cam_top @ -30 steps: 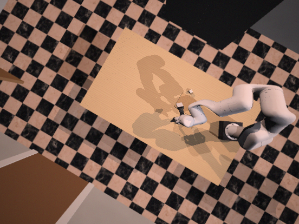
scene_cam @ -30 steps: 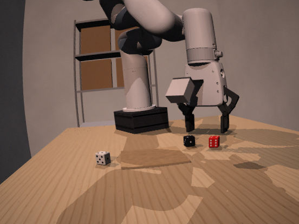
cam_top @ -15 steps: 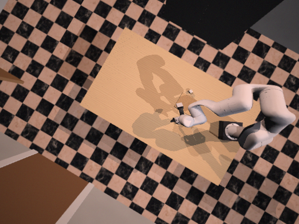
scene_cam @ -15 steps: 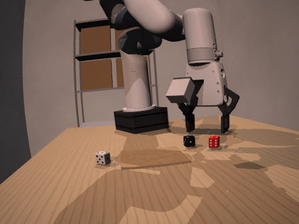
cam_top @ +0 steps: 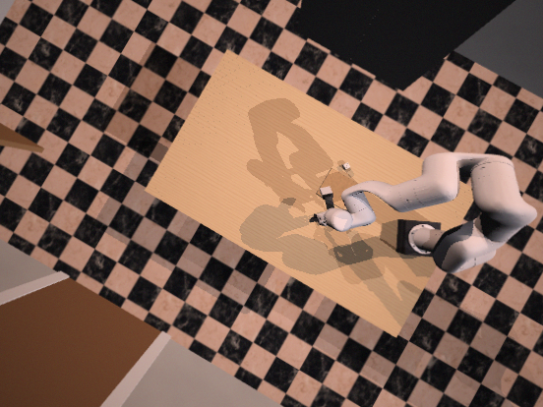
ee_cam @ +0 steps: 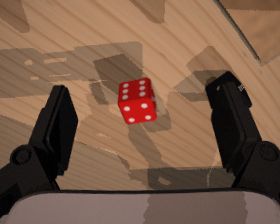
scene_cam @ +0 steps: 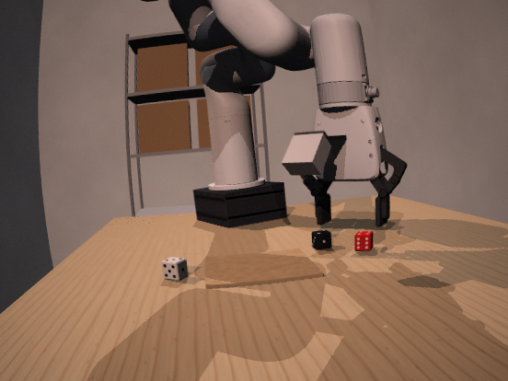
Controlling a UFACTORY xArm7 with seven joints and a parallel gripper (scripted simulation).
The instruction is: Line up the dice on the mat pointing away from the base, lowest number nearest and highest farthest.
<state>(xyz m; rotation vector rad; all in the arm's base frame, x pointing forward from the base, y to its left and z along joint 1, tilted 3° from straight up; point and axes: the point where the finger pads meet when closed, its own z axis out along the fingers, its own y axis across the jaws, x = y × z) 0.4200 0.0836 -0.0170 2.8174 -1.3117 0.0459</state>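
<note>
My gripper is now 20 mm past the red die, 30 mm to the right of it and 40 mm above it. From my hand the other things lie so: white die (250 mm to the right, 40 mm below); then thin mat (10 mm behind, 130 mm to the right, 50 mm below); then black die (70 mm behind, 20 mm to the right, 40 mm below).
</note>
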